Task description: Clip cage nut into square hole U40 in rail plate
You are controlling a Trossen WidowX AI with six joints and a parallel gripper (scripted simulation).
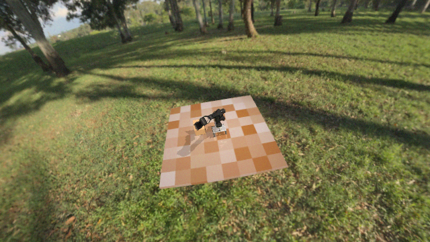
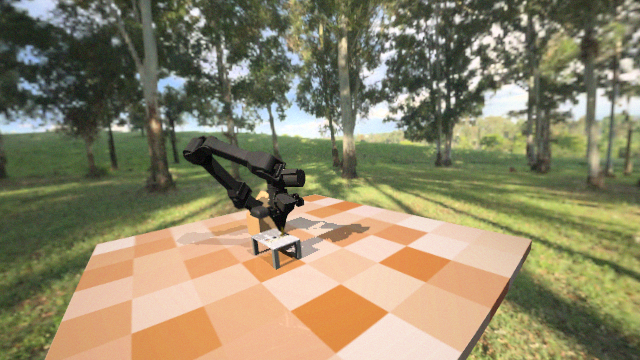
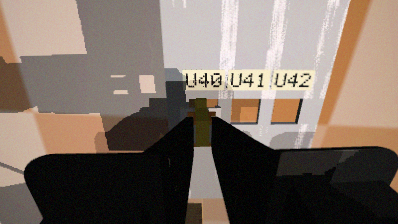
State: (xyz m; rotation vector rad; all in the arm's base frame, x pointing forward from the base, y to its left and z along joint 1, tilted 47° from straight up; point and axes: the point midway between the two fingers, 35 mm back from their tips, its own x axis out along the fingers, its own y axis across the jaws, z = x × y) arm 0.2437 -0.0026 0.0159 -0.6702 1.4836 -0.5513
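Right now the cage nut is 1 cm below my gripper tip.
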